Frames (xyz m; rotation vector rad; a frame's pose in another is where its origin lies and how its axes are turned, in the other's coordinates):
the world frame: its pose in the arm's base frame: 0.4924 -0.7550 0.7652 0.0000 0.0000 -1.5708
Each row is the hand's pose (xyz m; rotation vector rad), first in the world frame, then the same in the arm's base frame.
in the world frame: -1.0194 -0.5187 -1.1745 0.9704 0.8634 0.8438
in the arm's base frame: -0.0263 0.2644 -0.4093 1.2676 -0.0740 -0.5111
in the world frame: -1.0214 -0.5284 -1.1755 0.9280 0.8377 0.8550
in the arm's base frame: -0.0360 0.2664 -0.4103 1.2201 -0.0624 -0.5163
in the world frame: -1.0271 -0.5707 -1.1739 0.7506 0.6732 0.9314
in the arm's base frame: -0.0783 0.2721 -0.4087 0.9787 -0.0532 -0.5116
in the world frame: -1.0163 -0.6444 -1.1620 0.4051 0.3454 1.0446
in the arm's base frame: -0.1520 0.2613 -0.3968 0.5115 -0.0407 -0.4913
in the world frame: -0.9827 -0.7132 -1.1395 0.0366 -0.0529 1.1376
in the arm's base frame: -0.2208 0.2277 -0.3743 -0.0110 -0.0604 -0.4327
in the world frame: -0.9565 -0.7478 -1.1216 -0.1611 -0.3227 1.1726
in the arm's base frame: -0.2554 0.2015 -0.3564 -0.3246 -0.1084 -0.3825
